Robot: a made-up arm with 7 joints.
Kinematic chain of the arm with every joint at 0, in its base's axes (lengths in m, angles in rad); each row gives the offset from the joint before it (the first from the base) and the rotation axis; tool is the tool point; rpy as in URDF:
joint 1: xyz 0 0 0 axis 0.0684 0.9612 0.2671
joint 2: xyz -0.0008 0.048 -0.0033 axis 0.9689 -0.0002 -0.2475
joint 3: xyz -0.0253 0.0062 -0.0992 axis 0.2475 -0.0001 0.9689
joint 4: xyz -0.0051 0 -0.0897 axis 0.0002 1 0
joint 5: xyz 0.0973 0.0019 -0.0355 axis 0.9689 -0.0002 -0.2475
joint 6: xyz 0.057 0 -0.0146 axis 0.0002 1 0
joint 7: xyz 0.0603 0 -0.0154 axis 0.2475 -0.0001 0.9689
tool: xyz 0 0 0 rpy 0 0.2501 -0.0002
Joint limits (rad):
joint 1: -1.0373..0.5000
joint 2: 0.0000..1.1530
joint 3: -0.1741..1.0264
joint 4: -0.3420..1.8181
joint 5: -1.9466..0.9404
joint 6: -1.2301..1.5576
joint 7: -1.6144..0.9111
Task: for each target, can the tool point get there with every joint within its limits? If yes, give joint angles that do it. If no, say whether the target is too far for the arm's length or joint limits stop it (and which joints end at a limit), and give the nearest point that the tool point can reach.
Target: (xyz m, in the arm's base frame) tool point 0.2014 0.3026 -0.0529
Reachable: yes | joints -0.3443 0.6845 0.7447 -0.0413 0.2541 0.4757 -0.2687
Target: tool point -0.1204 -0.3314 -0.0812
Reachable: no: joint limits stop it (at a limit: joint 1, joint 2, joint 3, joint 4, joint 6) | nearest point -0.2415 -0.0466 -0.2314 | short by 0.344 m
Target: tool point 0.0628 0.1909 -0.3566
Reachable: yes | joints 0.0411 0.1312 0.4800 0.6260 0.4565 0.1369 -0.8844
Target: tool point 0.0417 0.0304 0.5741
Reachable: no: too far | nearest point 0.1072 0.1765 0.1960 | short by 0.411 m
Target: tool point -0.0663 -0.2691 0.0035
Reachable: no: joint limits stop it (at a limit: joint 1, joint 2, joint 3, joint 4, joint 5, joint 6) | nearest point 0.1848 -0.0819 0.0086 | short by 0.313 m
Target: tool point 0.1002 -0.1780 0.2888
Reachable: no: joint limits stop it (at a limit: joint 1, joint 2, joint 3, joint 4) | nearest point 0.2027 -0.0612 0.0593 | short by 0.277 m
